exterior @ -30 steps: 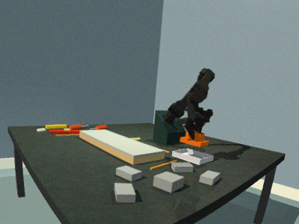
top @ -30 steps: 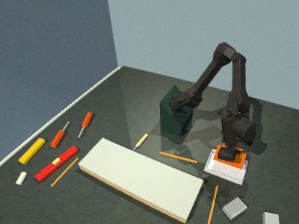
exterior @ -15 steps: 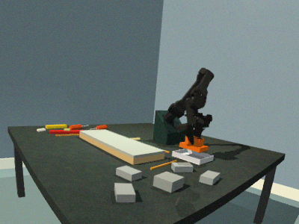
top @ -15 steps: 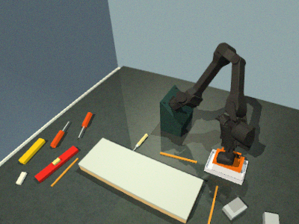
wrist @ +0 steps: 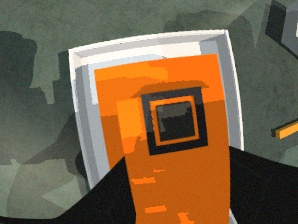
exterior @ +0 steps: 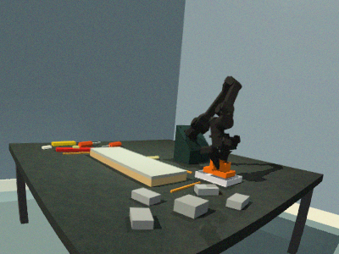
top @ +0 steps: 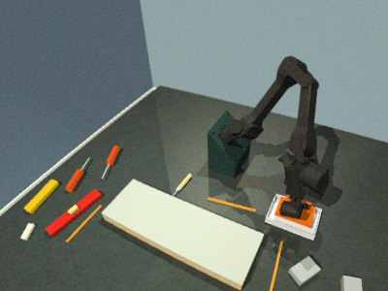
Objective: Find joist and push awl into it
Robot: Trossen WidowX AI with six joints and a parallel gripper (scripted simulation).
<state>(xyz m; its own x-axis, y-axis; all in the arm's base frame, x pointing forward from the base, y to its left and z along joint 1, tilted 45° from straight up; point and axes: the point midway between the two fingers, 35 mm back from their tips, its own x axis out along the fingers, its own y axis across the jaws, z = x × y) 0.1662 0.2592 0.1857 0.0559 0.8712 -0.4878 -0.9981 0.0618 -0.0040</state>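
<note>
Now: the white tray 1 cm to the right of my gripper tip and 4 cm below it. Round my gripper tip: orange stud finder 1 cm to the left, 2 cm above; then awl 4 cm ahead, 43 cm to the right, 4 cm below; then square indicator 2 cm to the left, 3 cm above.
</note>
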